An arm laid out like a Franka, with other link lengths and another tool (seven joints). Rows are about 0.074 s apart.
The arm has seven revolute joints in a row. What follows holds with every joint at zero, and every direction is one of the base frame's.
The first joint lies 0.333 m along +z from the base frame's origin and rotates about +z.
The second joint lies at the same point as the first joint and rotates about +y.
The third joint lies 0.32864 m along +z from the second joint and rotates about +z.
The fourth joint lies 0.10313 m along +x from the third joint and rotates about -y.
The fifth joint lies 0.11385 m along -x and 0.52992 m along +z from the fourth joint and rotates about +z.
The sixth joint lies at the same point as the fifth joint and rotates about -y.
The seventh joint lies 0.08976 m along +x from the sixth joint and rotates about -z.
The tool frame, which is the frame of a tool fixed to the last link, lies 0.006 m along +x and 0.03 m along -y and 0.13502 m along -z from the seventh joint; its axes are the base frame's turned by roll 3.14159, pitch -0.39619 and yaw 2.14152 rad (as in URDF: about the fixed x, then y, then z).
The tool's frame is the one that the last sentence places.
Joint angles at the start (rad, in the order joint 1, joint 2, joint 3, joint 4, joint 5, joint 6, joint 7):
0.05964, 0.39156, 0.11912, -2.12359, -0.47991, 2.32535, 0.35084
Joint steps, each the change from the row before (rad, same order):
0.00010, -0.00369, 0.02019, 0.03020, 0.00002, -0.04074, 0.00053
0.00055, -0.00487, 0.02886, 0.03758, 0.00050, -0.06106, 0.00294
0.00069, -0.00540, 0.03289, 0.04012, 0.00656, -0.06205, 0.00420
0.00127, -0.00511, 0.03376, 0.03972, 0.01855, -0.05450, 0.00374
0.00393, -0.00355, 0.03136, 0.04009, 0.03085, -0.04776, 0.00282
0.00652, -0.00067, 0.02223, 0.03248, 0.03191, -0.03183, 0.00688
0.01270, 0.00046, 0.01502, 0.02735, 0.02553, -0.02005, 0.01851
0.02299, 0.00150, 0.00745, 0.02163, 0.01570, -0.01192, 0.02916
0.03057, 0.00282, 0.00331, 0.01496, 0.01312, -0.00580, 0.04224
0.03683, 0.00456, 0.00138, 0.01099, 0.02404, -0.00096, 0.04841
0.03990, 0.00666, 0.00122, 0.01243, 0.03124, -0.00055, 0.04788
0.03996, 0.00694, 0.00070, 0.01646, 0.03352, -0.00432, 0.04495
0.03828, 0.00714, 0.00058, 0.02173, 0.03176, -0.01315, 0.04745
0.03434, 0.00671, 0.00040, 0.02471, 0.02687, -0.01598, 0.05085
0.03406, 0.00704, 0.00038, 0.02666, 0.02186, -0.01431, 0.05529
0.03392, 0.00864, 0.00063, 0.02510, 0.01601, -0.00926, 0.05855
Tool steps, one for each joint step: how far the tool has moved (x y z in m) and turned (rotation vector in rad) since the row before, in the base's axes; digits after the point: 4 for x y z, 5 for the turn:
0.0089, 0.0131, 0.0155, -0.00808, 0.00032, 0.00723
0.0083, 0.0185, 0.0197, -0.01367, 0.00776, 0.00728
0.0072, 0.0218, 0.0221, -0.00795, 0.00625, 0.00449
0.0053, 0.0241, 0.0224, 0.00521, 0.00428, -0.00033
0.0035, 0.0256, 0.0219, 0.01797, 0.00496, -0.00490
0.0014, 0.0219, 0.0164, 0.02278, 0.00276, -0.00972
-0.0002, 0.0215, 0.0136, 0.02028, -0.00501, -0.01346
-0.0028, 0.0232, 0.0102, 0.01263, -0.01064, -0.01192
-0.0067, 0.0255, 0.0058, 0.00948, -0.01170, -0.01737
-0.0109, 0.0291, 0.0020, 0.01716, -0.00618, -0.02403
-0.0132, 0.0314, 0.0011, 0.02236, -0.00050, -0.02494
-0.0136, 0.0309, 0.0028, 0.02296, 0.00314, -0.02467
-0.0135, 0.0291, 0.0053, 0.01795, 0.00657, -0.02893
-0.0122, 0.0259, 0.0074, 0.01367, 0.00474, -0.03361
-0.0123, 0.0255, 0.0085, 0.01169, 0.00064, -0.03520
-0.0131, 0.0251, 0.0069, 0.00943, -0.00248, -0.03465

